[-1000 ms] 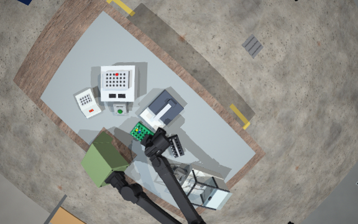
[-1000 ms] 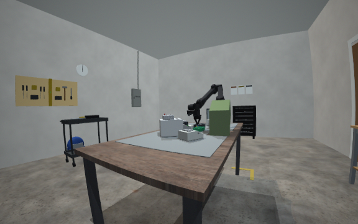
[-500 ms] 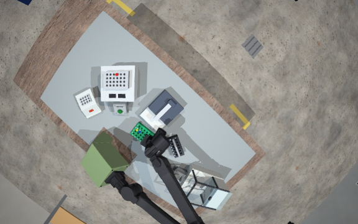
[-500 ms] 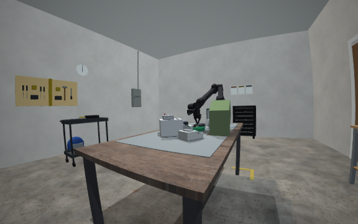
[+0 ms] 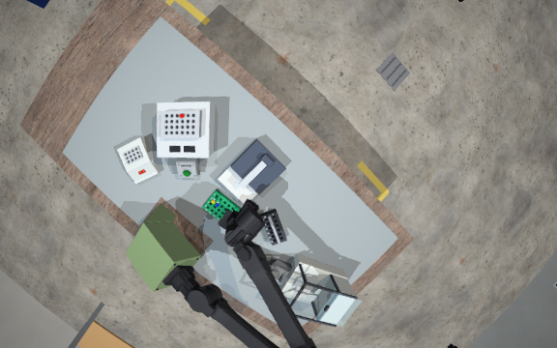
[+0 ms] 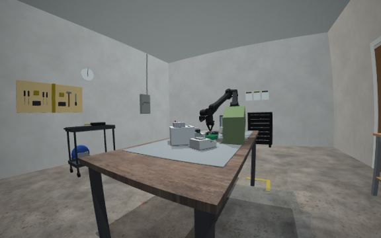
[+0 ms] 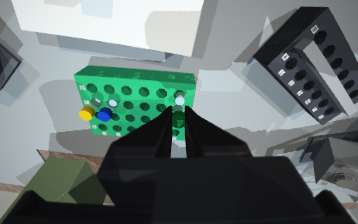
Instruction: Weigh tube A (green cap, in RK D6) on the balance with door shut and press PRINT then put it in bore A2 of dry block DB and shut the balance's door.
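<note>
Right now my hand is 2 cm above the green-capped tube. Also, from my hand: magnet block MG (5 cm ahead, 15 cm to the right, 5 cm below); white print key (8 cm behind, 28 cm to the right); green tube rack RK (4 cm behind, 4 cm to the left, 6 cm below).
</note>
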